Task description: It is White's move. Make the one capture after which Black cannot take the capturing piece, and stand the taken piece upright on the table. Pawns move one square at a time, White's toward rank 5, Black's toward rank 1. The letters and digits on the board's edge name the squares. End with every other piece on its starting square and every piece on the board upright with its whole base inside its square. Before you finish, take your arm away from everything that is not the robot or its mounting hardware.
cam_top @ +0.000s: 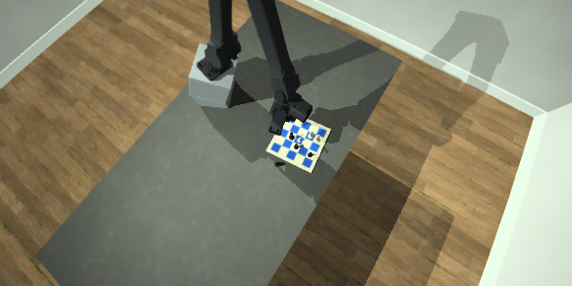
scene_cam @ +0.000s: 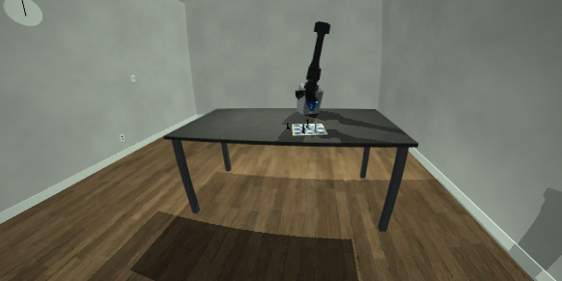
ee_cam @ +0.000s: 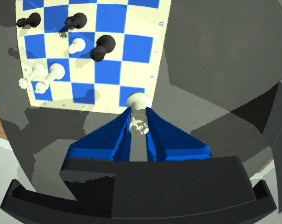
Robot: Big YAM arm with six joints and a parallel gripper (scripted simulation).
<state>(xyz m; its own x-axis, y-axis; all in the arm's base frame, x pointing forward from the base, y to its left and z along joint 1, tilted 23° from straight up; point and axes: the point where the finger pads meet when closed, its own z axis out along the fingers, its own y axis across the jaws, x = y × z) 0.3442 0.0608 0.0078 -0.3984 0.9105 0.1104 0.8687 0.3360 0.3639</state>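
The cream chessboard is 110 mm below my hand and 80 mm ahead of it. Round my hand: black piece (150 mm to the right, 100 mm below, 90 mm ahead); then white piece (right at my hand).
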